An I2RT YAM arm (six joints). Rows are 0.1 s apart.
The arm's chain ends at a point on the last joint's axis. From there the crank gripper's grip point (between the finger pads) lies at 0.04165 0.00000 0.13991 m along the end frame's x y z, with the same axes.
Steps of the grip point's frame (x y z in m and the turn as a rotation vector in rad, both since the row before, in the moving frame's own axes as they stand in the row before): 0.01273 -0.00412 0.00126 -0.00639 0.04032 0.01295; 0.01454 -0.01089 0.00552 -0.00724 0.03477 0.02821; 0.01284 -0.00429 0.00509 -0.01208 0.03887 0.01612; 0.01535 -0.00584 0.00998 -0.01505 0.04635 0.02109; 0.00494 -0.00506 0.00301 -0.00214 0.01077 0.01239; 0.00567 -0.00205 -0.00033 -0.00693 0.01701 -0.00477; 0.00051 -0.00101 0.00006 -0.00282 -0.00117 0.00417; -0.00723 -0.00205 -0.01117 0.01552 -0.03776 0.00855; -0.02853 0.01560 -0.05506 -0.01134 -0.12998 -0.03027; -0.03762 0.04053 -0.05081 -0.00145 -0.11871 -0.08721
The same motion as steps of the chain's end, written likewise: 0.00713 -0.00558 0.00306 -0.00639 0.04032 0.01295; 0.00973 -0.01314 0.00706 -0.00724 0.03477 0.02821; 0.00745 -0.00668 0.00683 -0.01208 0.03887 0.01612; 0.00894 -0.00888 0.01208 -0.01505 0.04635 0.02109; 0.00344 -0.00588 0.00347 -0.00214 0.01077 0.01239; 0.00329 -0.00281 0.00040 -0.00693 0.01701 -0.00477; 0.00067 -0.00158 0.00001 -0.00282 -0.00117 0.00417; -0.00193 -0.00020 -0.01263 0.01552 -0.03776 0.00855; -0.01005 0.01497 -0.05928 -0.01134 -0.12998 -0.03027; -0.02063 0.04322 -0.05475 -0.00145 -0.11871 -0.08721
